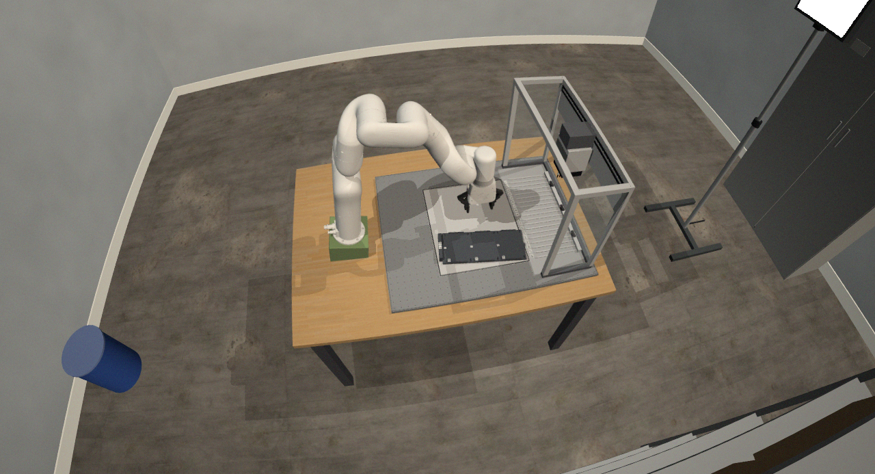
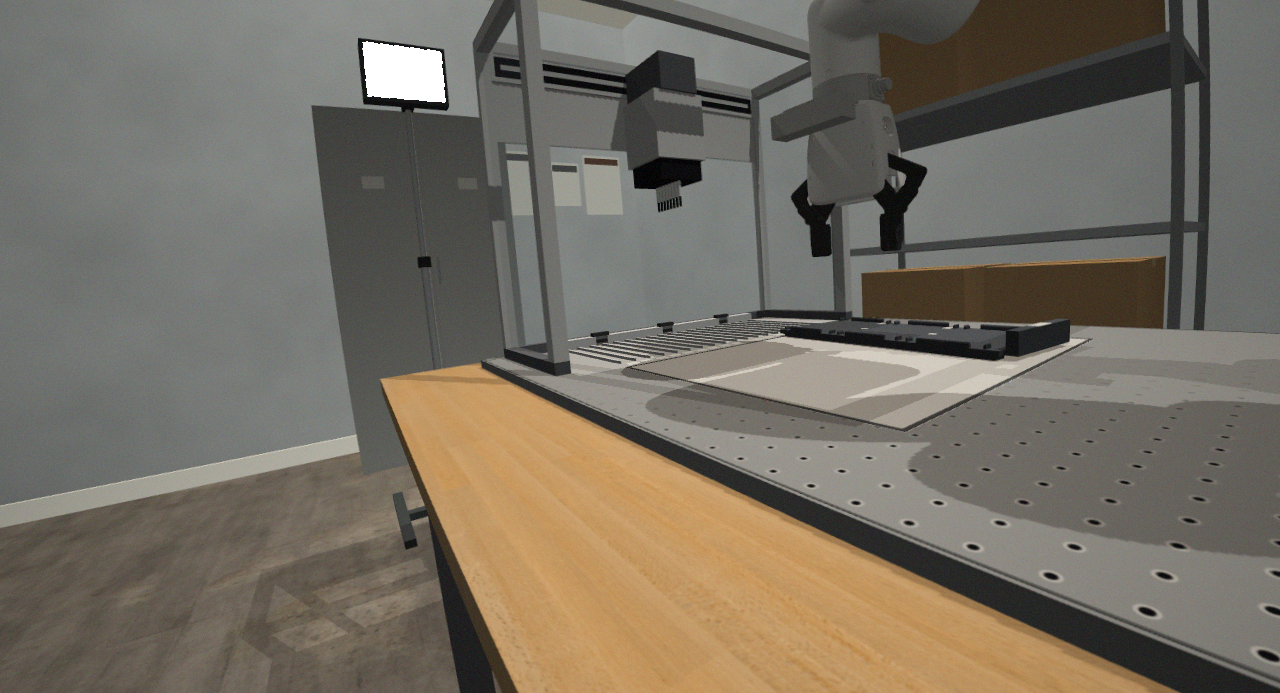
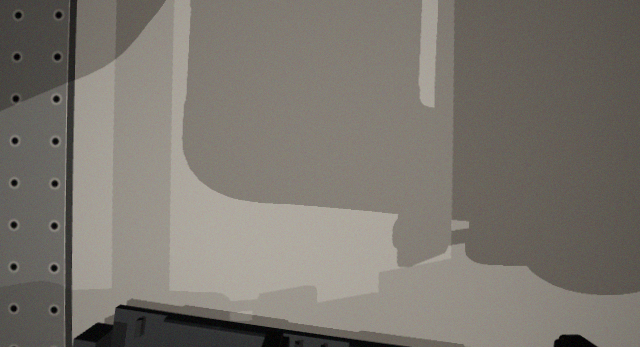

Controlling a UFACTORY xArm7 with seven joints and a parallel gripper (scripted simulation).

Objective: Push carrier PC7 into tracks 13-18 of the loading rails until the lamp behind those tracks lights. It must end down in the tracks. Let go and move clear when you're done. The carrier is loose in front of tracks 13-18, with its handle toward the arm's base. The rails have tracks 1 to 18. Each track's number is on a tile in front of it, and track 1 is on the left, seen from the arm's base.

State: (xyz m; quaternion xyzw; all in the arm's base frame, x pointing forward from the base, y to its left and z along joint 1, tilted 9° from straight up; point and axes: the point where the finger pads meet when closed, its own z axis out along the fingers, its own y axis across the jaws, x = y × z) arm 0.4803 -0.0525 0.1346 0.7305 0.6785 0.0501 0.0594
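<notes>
My hand is 110 mm above the carrier PC7, 100 mm to the left of it and 10 mm past it. The rest, counted from my hand: dark pipetting head: 340 mm ahead, 220 mm above, 10 mm to the right.
</notes>
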